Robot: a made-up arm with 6 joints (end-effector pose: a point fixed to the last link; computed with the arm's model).
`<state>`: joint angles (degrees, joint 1 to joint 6).
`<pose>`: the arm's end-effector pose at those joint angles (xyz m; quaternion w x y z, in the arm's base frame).
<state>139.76 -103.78 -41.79 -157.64 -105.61 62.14</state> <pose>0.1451 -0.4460 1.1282 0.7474 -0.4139 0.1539 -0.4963</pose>
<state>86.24 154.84 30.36 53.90 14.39 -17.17</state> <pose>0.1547 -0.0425 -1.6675 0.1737 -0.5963 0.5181 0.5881</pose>
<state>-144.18 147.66 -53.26 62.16 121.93 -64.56</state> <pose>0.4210 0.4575 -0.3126 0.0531 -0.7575 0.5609 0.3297</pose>
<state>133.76 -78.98 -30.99 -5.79 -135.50 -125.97</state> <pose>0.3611 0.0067 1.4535 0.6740 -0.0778 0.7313 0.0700</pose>
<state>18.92 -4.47 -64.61 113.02 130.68 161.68</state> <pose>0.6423 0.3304 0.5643 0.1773 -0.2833 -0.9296 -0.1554</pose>
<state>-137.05 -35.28 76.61 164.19 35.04 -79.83</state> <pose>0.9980 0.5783 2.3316 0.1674 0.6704 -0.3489 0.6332</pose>
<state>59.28 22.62 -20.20 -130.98 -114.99 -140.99</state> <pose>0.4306 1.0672 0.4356 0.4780 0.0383 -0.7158 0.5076</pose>
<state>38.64 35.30 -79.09 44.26 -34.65 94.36</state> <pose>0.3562 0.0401 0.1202 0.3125 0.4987 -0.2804 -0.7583</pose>
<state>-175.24 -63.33 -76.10 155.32 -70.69 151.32</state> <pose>-0.1928 -0.2593 0.7230 0.0121 -0.4779 -0.3864 -0.7888</pose>
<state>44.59 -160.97 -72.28 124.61 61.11 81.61</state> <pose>-0.4924 -0.2726 0.5607 0.2633 0.5989 0.4636 0.5975</pose>
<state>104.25 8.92 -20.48 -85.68 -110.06 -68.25</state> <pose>-0.2414 1.0320 0.6429 0.0324 0.2934 -0.9523 0.0768</pose>
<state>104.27 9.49 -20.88 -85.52 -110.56 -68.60</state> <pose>-0.2402 1.0289 0.6262 0.0325 0.2975 -0.9500 0.0886</pose>
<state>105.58 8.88 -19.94 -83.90 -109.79 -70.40</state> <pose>-0.2594 1.0358 0.6528 0.0104 0.3092 -0.9466 0.0904</pose>
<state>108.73 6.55 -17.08 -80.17 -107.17 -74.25</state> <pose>-0.3081 1.0505 0.7457 0.0423 -0.3261 0.9414 -0.0746</pose>
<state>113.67 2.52 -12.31 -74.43 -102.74 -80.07</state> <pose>-0.3831 1.0524 0.9143 0.1173 -0.3350 0.9343 -0.0338</pose>
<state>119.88 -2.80 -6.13 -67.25 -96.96 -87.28</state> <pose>-0.4620 1.0111 1.1495 0.1913 -0.3197 0.9274 0.0333</pose>
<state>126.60 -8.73 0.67 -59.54 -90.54 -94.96</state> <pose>-0.5083 0.9113 1.4174 0.2366 -0.2759 0.9243 0.1163</pose>
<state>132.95 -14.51 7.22 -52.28 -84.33 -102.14</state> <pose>-0.4949 0.7712 1.6697 0.2400 -0.2151 0.9260 0.1964</pose>
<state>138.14 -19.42 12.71 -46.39 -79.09 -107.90</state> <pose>-0.4298 0.6322 1.8653 0.2109 -0.1565 0.9298 0.2580</pose>
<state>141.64 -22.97 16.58 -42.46 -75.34 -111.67</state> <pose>-0.3506 0.5285 1.9894 0.1726 -0.1134 0.9324 0.2967</pose>
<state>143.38 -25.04 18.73 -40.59 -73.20 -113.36</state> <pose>-0.2929 0.4701 2.0518 0.1437 -0.0894 0.9329 0.3177</pose>
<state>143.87 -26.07 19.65 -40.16 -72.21 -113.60</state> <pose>-0.2618 0.4436 2.0771 0.1273 -0.0788 0.9323 0.3292</pose>
